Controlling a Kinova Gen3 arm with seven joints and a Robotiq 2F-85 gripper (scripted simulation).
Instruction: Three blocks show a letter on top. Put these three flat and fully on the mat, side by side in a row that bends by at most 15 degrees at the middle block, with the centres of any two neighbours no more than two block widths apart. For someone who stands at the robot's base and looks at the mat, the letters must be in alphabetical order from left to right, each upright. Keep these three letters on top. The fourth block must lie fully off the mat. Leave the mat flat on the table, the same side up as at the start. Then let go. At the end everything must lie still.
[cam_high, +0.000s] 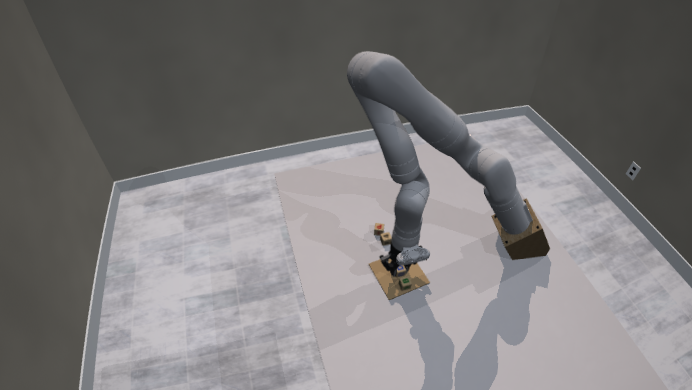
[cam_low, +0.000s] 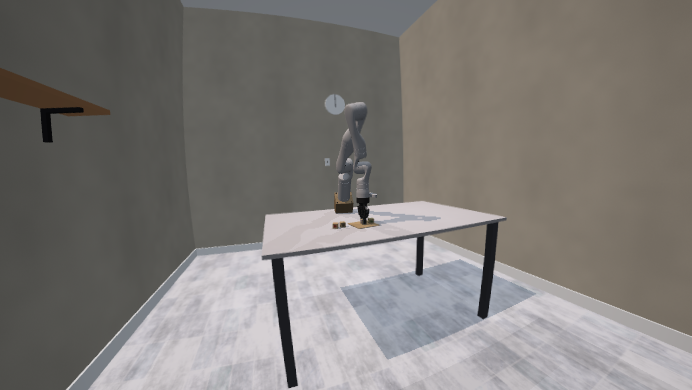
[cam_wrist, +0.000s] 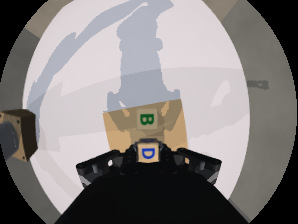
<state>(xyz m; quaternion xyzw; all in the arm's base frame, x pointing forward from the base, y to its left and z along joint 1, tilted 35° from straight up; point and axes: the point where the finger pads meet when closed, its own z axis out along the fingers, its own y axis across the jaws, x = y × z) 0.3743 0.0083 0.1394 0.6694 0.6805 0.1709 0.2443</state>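
Now: the tan mat 2 cm below my hand. Also, from my hand: block (13 cm to the right, 1 cm below).
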